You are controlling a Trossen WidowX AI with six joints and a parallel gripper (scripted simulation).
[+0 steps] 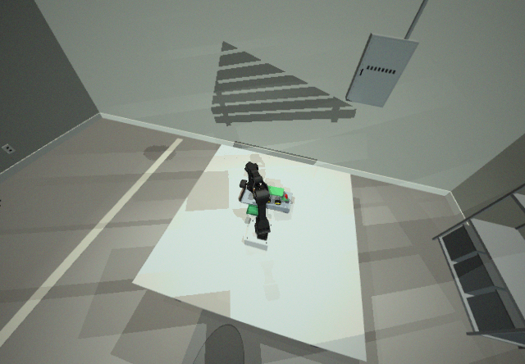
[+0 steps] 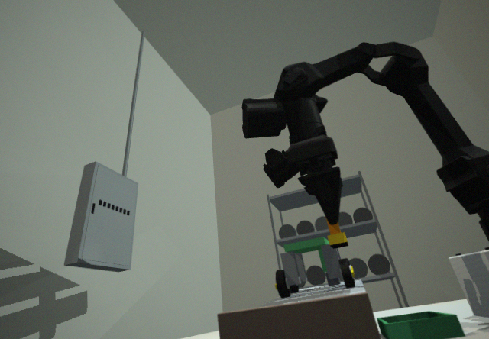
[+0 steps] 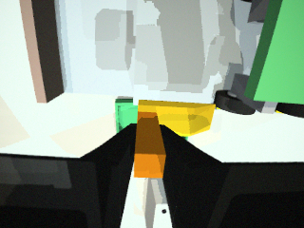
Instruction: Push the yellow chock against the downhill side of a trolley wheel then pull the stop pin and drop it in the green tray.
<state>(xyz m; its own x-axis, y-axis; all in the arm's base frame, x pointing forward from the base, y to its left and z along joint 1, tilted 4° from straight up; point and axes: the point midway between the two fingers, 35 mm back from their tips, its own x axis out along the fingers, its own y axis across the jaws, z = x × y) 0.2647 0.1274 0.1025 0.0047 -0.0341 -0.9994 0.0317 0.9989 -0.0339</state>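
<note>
Right now my gripper tip is 3 cm short of the red-headed stop pin, 24 cm to the left of it and 2 cm above it. The rest, counted from my gripper tip: yellow chock (2 cm to the right, 1 cm below); then green tray (6 cm behind, 3 cm to the right, 15 cm below); then green-topped trolley (6 cm ahead, 15 cm to the right, 4 cm below).
</note>
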